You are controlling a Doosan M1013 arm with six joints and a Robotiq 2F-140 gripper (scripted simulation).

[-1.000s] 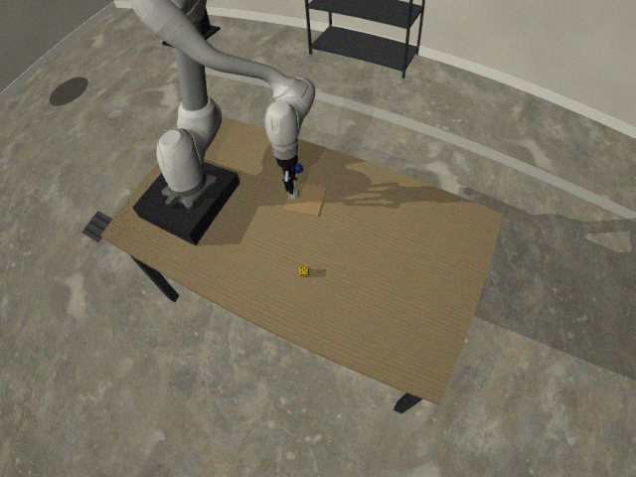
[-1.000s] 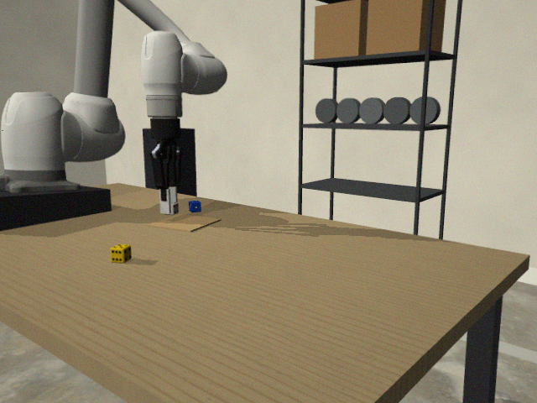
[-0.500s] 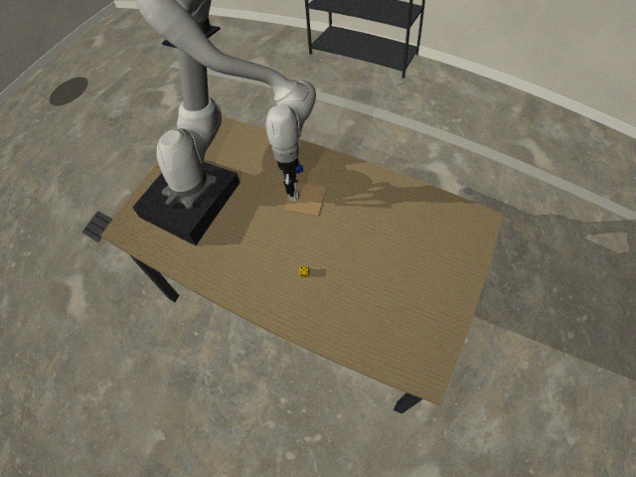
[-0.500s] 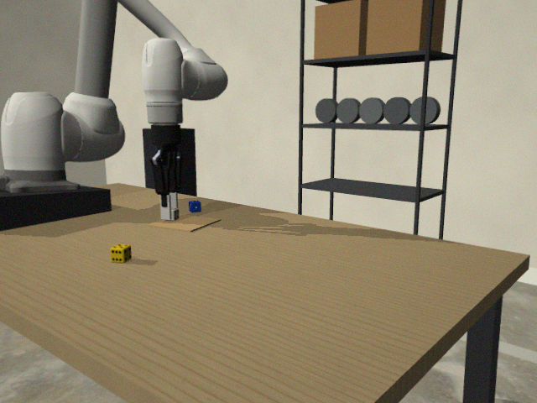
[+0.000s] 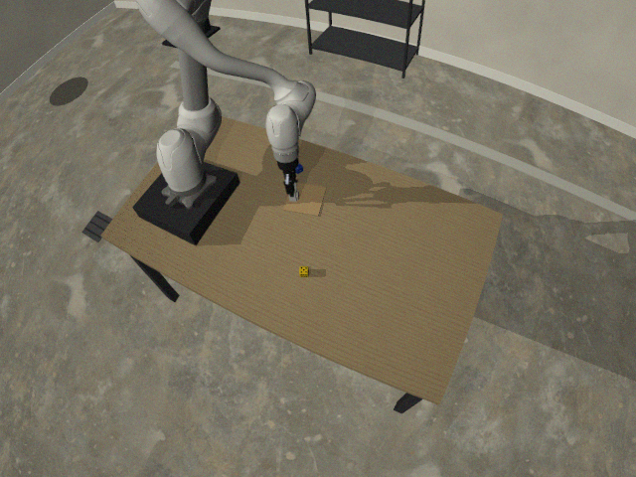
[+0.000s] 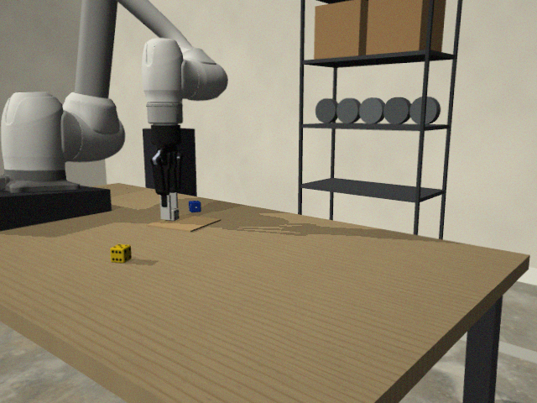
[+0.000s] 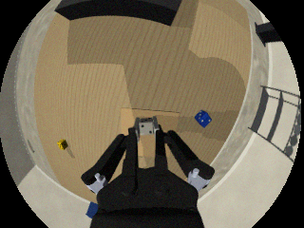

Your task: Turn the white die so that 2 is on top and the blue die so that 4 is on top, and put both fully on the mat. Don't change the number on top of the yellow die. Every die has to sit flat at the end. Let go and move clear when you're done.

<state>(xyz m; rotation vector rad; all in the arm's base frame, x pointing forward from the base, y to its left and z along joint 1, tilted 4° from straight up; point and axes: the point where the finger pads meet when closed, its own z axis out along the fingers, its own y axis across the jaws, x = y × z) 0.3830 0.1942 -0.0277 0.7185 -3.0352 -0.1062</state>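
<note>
My hand is 10 mm short of the white die and 20 mm above it. Round my hand: blue die (60 mm behind, 130 mm to the left, 30 mm below); mat (40 mm ahead, 20 mm to the left, 40 mm below); yellow die (210 mm ahead, 260 mm to the right, 30 mm below).
</note>
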